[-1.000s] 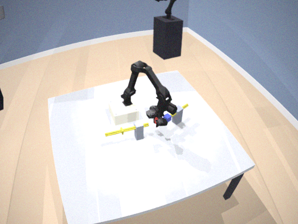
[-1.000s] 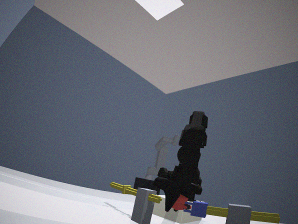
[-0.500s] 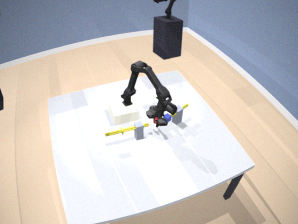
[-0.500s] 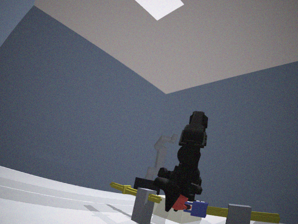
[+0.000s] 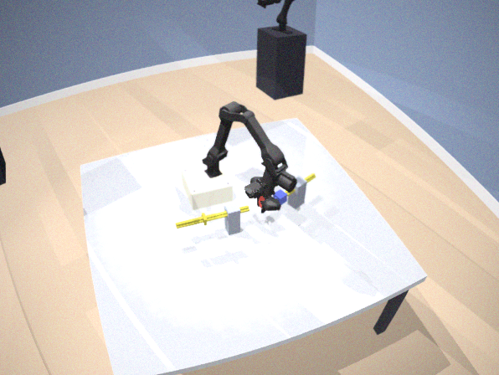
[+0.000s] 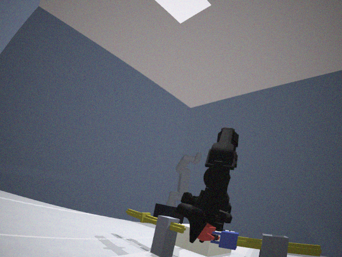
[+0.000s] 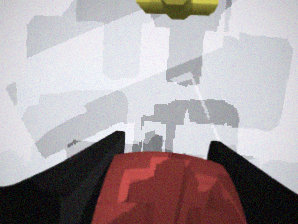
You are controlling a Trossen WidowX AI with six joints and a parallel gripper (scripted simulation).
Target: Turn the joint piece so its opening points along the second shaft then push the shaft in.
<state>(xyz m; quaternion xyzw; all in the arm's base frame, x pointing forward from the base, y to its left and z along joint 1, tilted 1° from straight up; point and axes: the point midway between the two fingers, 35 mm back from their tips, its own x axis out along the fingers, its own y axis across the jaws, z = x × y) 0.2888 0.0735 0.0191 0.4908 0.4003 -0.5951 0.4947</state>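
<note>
My gripper tip is now 3 cm below the red square joint piece and 2 cm to the right of it.
</note>
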